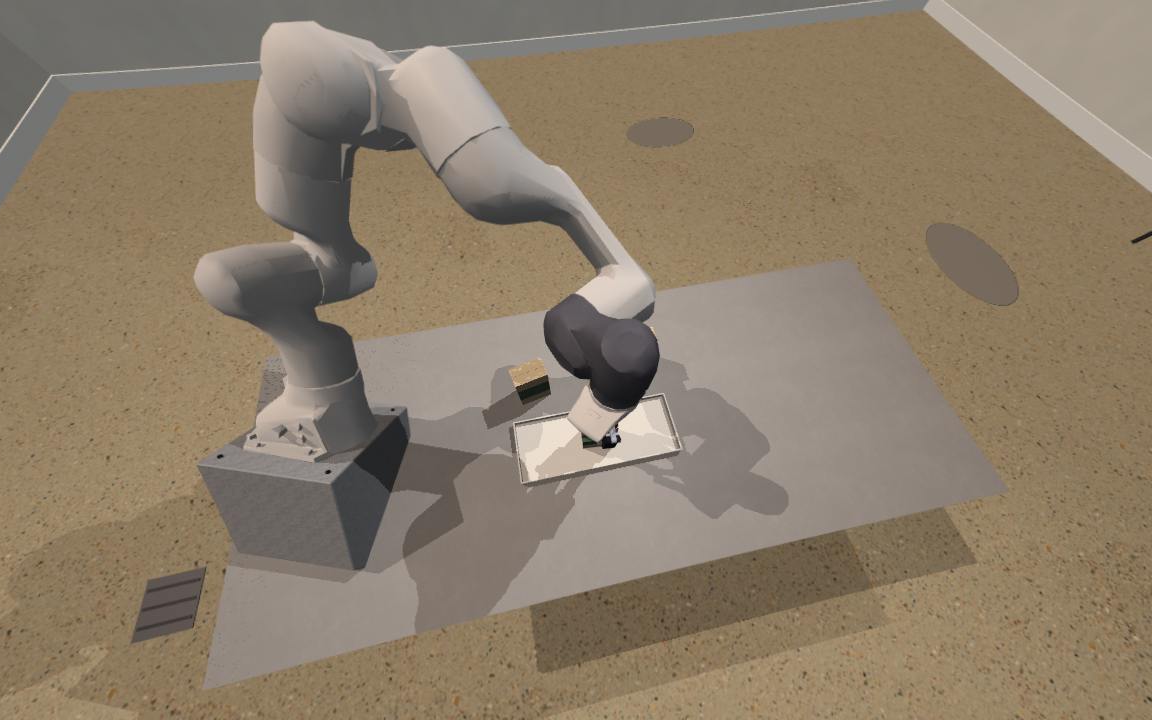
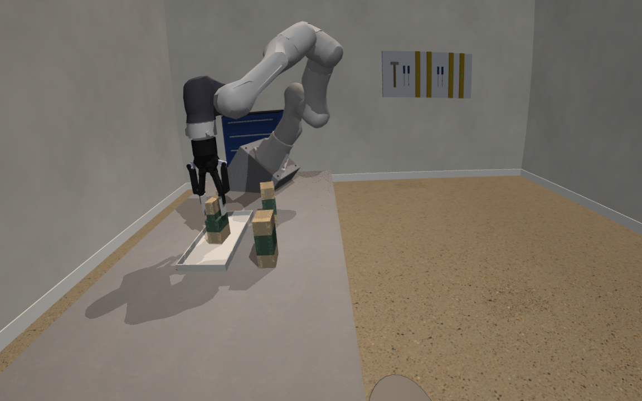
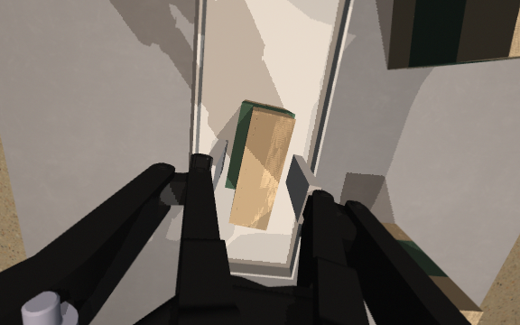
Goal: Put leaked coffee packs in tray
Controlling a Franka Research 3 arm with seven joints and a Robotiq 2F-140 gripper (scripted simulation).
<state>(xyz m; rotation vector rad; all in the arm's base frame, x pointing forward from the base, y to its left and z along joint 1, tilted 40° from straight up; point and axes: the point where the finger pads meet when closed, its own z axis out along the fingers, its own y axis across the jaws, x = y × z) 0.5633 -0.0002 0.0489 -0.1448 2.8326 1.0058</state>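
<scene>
Right now the white tray is 1 cm behind my hand and 12 cm below it.
</scene>
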